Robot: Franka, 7 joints.
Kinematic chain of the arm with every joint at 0, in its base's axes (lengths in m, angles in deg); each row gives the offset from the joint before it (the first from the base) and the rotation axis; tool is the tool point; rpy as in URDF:
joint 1: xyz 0 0 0.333 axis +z
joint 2: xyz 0 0 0 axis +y
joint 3: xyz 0 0 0.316 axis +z
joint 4: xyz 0.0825 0 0 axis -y
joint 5: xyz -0.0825 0 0.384 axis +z
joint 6: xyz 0 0 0 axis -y
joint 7: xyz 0.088 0 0 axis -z
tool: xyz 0 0 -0.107 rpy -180 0 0
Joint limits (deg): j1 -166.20..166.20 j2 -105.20..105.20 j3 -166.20..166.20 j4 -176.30..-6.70 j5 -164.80..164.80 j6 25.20..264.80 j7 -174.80..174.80
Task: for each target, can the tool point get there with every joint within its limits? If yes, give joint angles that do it. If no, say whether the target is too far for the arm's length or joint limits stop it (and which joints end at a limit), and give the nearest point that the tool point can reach.
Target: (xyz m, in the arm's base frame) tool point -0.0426 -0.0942 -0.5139
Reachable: no: joint limits stop it (at a limit: joint 2) | nearest point -0.0611 -0.1351 -0.3433 | short by 0.176 m
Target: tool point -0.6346 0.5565 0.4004
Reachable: yes | joints 118.54 73.25 53.70 -41.49 -48.02 163.86 55.64
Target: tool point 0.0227 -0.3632 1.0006
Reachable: yes | joints 17.60 -44.37 -47.66 -83.37 -34.92 190.49 112.97
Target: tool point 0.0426 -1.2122 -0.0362
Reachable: no: too far | nearest point 0.0288 -0.8202 0.0832 | short by 0.410 m
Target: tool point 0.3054 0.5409 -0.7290
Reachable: no: too far | nearest point 0.2311 0.4094 -0.3268 | short by 0.430 m
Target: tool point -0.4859 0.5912 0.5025
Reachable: yes | joints -91.57 -61.50 -111.10 -74.76 -42.97 181.98 49.67
